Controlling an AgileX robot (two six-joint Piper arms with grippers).
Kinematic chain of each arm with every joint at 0, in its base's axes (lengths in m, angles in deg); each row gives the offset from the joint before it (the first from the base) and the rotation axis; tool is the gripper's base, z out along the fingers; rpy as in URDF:
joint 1: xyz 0 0 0.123 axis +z
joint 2: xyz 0 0 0 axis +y
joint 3: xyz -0.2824 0 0.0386 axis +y
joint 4: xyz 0.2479 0 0.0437 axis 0.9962 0 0.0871
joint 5: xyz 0 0 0 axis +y
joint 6: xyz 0.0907 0 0.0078 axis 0.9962 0 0.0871
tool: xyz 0 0 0 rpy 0 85 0
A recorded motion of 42 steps. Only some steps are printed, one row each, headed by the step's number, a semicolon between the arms.
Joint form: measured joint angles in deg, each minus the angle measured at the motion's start. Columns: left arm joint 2, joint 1, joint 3, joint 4, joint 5, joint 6; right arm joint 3, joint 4, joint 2, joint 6, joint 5, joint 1.
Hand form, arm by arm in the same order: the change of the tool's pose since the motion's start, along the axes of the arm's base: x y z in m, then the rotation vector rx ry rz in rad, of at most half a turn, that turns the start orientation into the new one. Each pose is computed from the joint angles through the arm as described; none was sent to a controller.
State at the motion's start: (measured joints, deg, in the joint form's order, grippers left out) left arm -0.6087 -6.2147 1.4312 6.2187 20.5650 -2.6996; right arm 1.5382 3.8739 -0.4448 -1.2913 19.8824 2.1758
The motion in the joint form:
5: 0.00 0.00 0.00 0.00 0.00 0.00; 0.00 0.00 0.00 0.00 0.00 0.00
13: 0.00 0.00 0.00 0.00 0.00 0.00; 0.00 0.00 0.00 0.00 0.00 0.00
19: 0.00 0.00 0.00 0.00 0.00 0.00; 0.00 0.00 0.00 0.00 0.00 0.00
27: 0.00 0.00 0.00 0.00 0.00 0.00; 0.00 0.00 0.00 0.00 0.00 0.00
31: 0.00 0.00 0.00 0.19 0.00 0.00; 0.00 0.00 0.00 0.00 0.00 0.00
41: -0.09 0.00 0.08 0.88 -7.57 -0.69; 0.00 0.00 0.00 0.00 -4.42 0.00
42: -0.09 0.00 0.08 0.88 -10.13 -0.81; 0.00 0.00 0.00 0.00 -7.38 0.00
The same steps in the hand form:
5: 0.0000 0.0000 0.0000 0.0000 0.0000 0.0000; 0.0000 0.0000 0.0000 0.0000 0.0000 0.0000
13: 0.0000 0.0000 0.0000 0.0000 0.0000 0.0000; 0.0000 0.0000 0.0000 0.0000 0.0000 0.0000
19: 0.0000 0.0000 0.0000 0.0000 0.0000 0.0000; 0.0000 0.0000 0.0000 0.0000 0.0000 0.0000
27: 0.0000 0.0000 0.0000 0.0000 0.0000 0.0000; 0.0000 0.0000 0.0000 0.0000 0.0000 0.0000
31: 0.0000 0.0001 0.0000 0.0033 -0.0004 0.0002; 0.0000 0.0000 0.0000 0.0000 0.0000 0.0000
41: 0.0025 -0.0012 0.0113 -0.0096 -0.1315 -0.0116; 0.0017 -0.0004 0.0068 0.0033 -0.0769 -0.0052
42: 0.0030 -0.0018 0.0153 -0.0162 -0.1755 -0.0166; 0.0025 -0.0007 0.0114 0.0055 -0.1284 -0.0087

